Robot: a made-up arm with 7 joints.
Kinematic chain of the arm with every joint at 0, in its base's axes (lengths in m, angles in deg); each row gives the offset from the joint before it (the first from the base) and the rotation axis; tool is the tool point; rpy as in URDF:
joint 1: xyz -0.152 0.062 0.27 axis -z
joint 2: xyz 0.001 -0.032 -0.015 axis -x
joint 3: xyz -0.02 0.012 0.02 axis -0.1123 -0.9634 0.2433
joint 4: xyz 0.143 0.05 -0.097 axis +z
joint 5: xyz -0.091 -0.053 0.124 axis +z
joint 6: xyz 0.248 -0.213 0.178 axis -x
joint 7: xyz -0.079 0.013 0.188 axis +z
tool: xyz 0.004 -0.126 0.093 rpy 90 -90 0
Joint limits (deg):
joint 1: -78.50..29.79
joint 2: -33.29..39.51
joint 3: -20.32..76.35
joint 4: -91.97..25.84
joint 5: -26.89..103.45
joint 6: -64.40..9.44
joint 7: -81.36..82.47
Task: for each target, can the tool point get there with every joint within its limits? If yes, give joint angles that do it. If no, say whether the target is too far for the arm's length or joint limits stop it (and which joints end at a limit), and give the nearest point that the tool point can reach.
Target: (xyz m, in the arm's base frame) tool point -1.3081 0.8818 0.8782
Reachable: no: too far | nearest point -0.6697 0.4291 0.5727 | short by 0.840 m
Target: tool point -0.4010 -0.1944 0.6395
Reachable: yes | joints 4.58 -10.84 -0.91 -82.13 30.41 -35.63 -58.42
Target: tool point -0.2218 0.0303 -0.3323
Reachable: no: joint limits stop it (at a limit: joint 2, joint 3, joint 5, joint 6) | nearest point -0.4593 -0.0776 -0.1328 | short by 0.328 m
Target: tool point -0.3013 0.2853 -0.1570
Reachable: no: joint limits stop it (at a limit: joint 1, joint 2, joint 3, joint 5, joint 6) | nearest point -0.4210 0.3139 -0.1052 | short by 0.134 m
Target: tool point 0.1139 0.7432 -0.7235
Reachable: no: too far | nearest point 0.0549 0.5921 0.0890 | short by 0.829 m
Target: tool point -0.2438 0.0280 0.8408
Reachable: yes | joints -28.35 30.62 42.12 -77.00 61.37 -24.12 44.22
